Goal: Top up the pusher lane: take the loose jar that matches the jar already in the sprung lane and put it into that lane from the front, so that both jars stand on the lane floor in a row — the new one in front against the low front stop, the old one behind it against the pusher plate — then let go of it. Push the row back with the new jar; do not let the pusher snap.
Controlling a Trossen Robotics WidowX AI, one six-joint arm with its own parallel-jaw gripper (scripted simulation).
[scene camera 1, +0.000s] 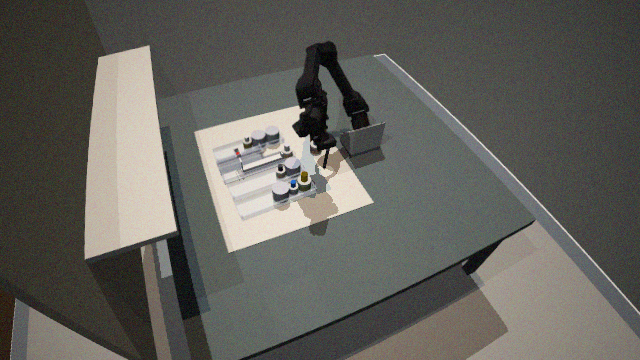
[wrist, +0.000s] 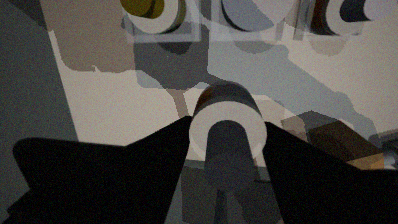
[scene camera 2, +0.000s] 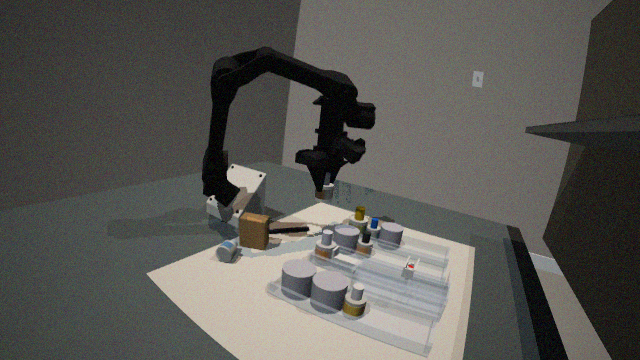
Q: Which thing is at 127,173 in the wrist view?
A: My gripper.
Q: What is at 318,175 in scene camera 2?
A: My gripper.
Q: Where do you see a brown box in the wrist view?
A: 336,138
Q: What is my gripper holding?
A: A jar.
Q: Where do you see a clear lane rack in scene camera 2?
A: At 430,294
